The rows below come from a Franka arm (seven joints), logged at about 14 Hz.
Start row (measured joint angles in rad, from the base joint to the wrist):
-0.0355 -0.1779 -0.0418 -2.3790 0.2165 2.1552 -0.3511
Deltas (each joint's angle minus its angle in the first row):
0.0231 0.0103 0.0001 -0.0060 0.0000 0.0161 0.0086
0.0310 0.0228 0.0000 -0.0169 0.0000 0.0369 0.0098
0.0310 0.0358 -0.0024 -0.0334 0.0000 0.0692 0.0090
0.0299 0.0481 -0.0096 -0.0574 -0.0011 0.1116 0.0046
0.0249 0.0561 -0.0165 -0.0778 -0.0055 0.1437 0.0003
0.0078 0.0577 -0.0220 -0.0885 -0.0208 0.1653 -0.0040
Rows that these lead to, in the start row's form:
-0.0124 -0.1676 -0.0417 -2.3850 0.2165 2.1713 -0.3425
-0.0045 -0.1551 -0.0418 -2.3959 0.2165 2.1921 -0.3413
-0.0045 -0.1421 -0.0442 -2.4124 0.2165 2.2244 -0.3421
-0.0056 -0.1298 -0.0514 -2.4364 0.2154 2.2668 -0.3465
-0.0106 -0.1218 -0.0583 -2.4568 0.2110 2.2989 -0.3508
-0.0277 -0.1202 -0.0638 -2.4675 0.1957 2.3205 -0.3551

